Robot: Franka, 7 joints.
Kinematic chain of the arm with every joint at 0, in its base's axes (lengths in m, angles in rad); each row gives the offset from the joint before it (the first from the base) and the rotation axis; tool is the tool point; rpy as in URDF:
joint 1: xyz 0 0 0.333 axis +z
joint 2: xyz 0 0 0 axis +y
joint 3: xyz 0 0 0.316 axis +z
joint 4: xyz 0.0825 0 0 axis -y
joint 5: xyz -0.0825 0 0.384 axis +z
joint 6: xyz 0 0 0 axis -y
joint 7: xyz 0.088 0 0 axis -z
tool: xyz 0 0 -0.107 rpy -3.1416 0 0
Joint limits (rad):
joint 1: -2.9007..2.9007
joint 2: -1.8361..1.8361
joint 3: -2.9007..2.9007
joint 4: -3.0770..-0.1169
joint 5: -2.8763..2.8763
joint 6: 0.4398..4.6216
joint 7: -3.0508..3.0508
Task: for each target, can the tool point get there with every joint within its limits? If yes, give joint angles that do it. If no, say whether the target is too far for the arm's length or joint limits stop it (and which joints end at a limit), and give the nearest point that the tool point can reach.
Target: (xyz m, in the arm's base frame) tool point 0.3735 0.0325 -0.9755
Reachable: no: too far | nearest point 0.3244 0.0282 -0.3591 | short by 0.618 m
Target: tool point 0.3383 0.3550 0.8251
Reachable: yes | joints -1.1795 -0.5110 1.5141 -1.5789 0.3065 4.1474 -0.8983
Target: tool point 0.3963 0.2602 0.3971
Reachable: yes | joints 1.9602 1.1486 -1.8403 -2.0797 0.8968 1.1884 -0.9319
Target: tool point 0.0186 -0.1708 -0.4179
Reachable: no: joint limits stop it (at a limit: joint 2) | nearest point 0.0200 -0.1833 -0.3515 | short by 0.068 m
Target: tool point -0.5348 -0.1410 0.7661
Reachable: yes | joints 1.3075 0.0831 2.2528 -1.7562 0.5594 3.4428 0.3870
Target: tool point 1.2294 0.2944 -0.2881
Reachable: no: too far | nearest point 0.7488 0.1793 -0.0453 | short by 0.551 m
